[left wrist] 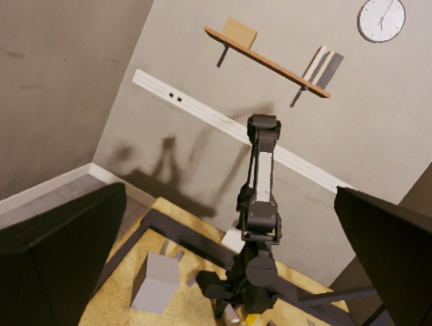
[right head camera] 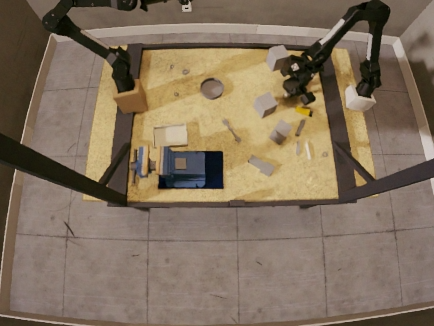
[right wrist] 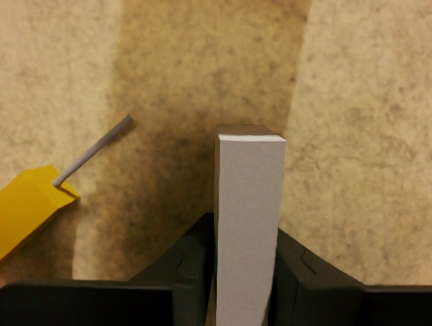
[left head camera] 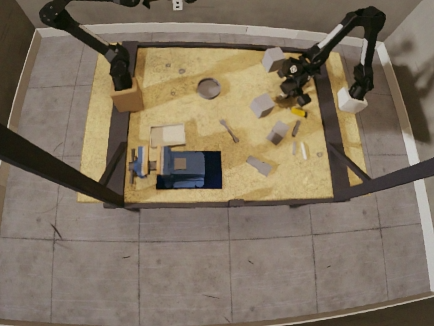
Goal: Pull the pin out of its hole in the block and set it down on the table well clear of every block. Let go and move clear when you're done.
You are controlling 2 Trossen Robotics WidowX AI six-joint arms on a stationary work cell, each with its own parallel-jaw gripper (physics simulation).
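Places are measured from the left arm's base along level axes (x ahead, y left, z up), in metres.
Pixels of known places: left gripper, fingertip midpoint: (left wrist: 233,195); right gripper, fingertip midpoint: (left wrist: 220,317) (right head camera: 289,95) (right wrist: 232,223) (left head camera: 284,96); left arm's base at its link origin: (right head camera: 126,87) (left head camera: 123,85); right arm's base at its link origin: (left wrist: 246,227) (right head camera: 363,93) (left head camera: 355,95).
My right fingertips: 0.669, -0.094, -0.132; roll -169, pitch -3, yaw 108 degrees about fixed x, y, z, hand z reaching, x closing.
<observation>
Ahead of a thing's pixels: the offset from my right fingertips to its top centre, as dx, dy, dz.
The grey rectangular pin {+0.000, -0.001, +0.047} (right wrist: 250,190) is between the fingers of my right gripper (left head camera: 293,98) (right head camera: 297,96) (right wrist: 232,223). Its whole far end shows in the right wrist view, out of any hole, with table beyond it. Its height above the table is hard to tell. The grey block {-0.132, -0.045, +0.069} (left head camera: 262,105) (right head camera: 265,105) nearest the right gripper stands to its left in the head views. Two more grey blocks stand near: one {-0.011, +0.174, +0.089} (left head camera: 273,59) (right head camera: 277,58) at the back, one {-0.109, -0.179, +0.089} (left head camera: 277,132) (right head camera: 280,132) toward the front. My left gripper is open and empty, high above the table.
A yellow-handled tool {+0.021, -0.081, +0.017} (left head camera: 299,112) (right head camera: 303,111) (right wrist: 27,207) lies close to the right gripper. Small bars, a flat grey plate {-0.212, -0.284, +0.014} (left head camera: 259,165) and a wrench {-0.291, -0.117, +0.006} (left head camera: 229,130) lie farther forward. A round dish {-0.331, +0.092, +0.020} (left head camera: 209,88), a shallow tray {-0.540, -0.092, +0.022} (left head camera: 168,135) and a blue vise (left head camera: 190,169) are farther left.
</observation>
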